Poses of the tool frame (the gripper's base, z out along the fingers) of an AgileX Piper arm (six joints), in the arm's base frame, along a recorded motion.
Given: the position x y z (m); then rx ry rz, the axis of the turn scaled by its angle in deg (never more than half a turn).
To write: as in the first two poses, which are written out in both.
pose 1, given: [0.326 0.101 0.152 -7.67 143.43 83.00]
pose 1, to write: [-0.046 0.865 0.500 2.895 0.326 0.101 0.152]
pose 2, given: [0.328 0.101 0.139 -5.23 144.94 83.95]
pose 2, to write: [-0.031 0.865 0.501 2.925 0.328 0.101 0.139]
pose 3, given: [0.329 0.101 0.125 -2.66 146.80 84.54]
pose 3, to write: [-0.016 0.866 0.499 2.957 0.329 0.101 0.125]
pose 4, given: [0.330 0.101 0.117 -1.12 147.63 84.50]
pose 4, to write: [-0.007 0.868 0.497 2.969 0.330 0.101 0.117]
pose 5, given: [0.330 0.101 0.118 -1.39 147.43 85.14]
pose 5, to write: [-0.008 0.866 0.500 2.971 0.330 0.101 0.118]
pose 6, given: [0.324 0.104 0.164 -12.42 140.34 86.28]
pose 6, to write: [-0.075 0.849 0.522 2.883 0.324 0.104 0.164]
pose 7, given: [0.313 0.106 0.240 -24.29 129.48 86.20]
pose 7, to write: [-0.154 0.822 0.548 2.748 0.313 0.106 0.240]
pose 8, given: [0.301 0.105 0.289 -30.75 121.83 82.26]
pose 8, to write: [-0.205 0.811 0.548 2.621 0.301 0.105 0.289]
